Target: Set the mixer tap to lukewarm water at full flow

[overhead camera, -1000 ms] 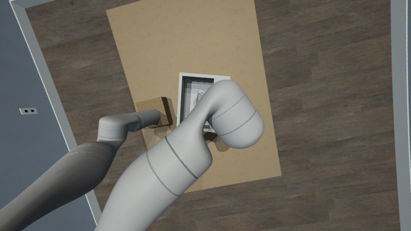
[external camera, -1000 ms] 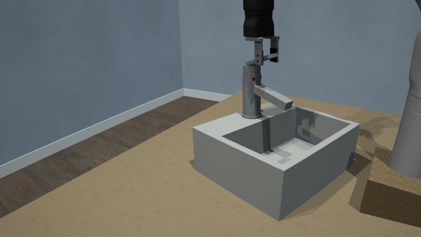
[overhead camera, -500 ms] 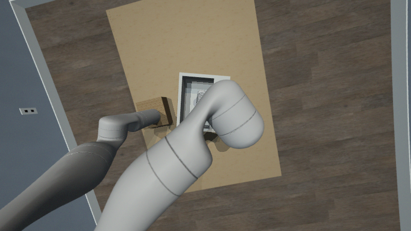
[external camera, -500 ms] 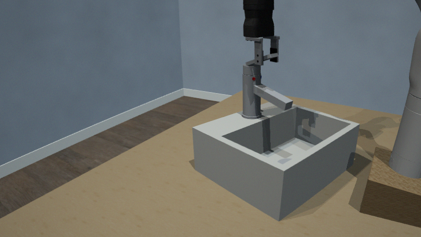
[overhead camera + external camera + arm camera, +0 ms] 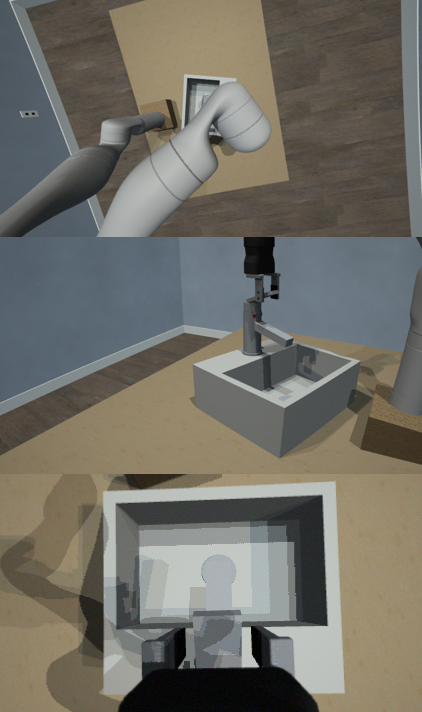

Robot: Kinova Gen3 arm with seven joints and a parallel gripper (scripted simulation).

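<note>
My gripper is now 2 cm short of the flat lever, 1 cm to the left of it and 1 cm above it. Round my hand: grey square sink 25 cm below, 6 cm behind, 2 cm to the left; grey mixer tap 6 cm below, 3 cm ahead, 1 cm to the right.
</note>
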